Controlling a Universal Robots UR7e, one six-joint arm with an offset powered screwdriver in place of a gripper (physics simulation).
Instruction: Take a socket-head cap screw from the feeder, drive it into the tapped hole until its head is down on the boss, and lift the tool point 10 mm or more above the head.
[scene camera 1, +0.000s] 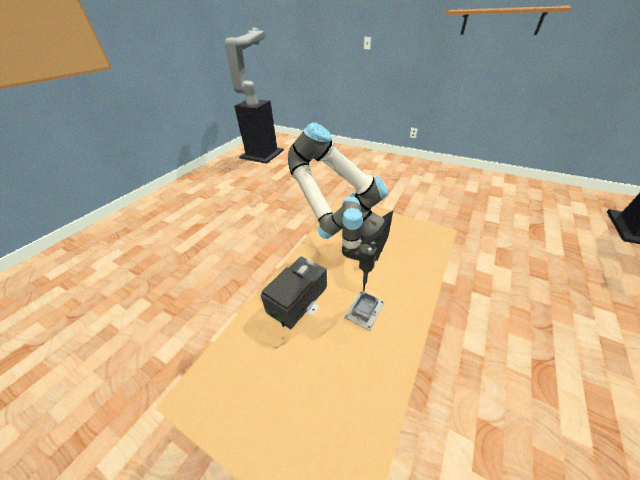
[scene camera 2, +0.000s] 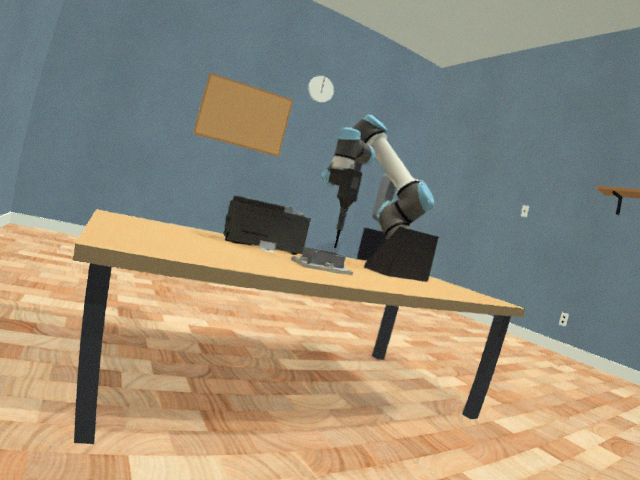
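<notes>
My screwdriver (scene camera 1: 363, 290) (scene camera 2: 335, 246) points down, its tip at the far edge of the grey housing (scene camera 1: 364, 306) (scene camera 2: 323, 257) in scene camera 1 and slightly above the housing's top in scene camera 2. The housing sits on a light plate (scene camera 1: 354, 321) (scene camera 2: 338, 270) on the table. The black screw feeder (scene camera 1: 294, 290) (scene camera 2: 266, 225) stands to the left of the housing, with a small white part (scene camera 1: 312, 308) (scene camera 2: 267, 245) at its side. The screw, the tapped hole and the boss are too small to tell, and whether a screw is on the tip cannot be seen.
The table (scene camera 1: 310, 403) (scene camera 2: 170, 248) carries the feeder, the plate and the arm's black base (scene camera 2: 405, 254). A grey arm on a black pedestal (scene camera 1: 256, 129) stands far back by the wall. A wall shelf (scene camera 1: 509, 10) hangs high at the right.
</notes>
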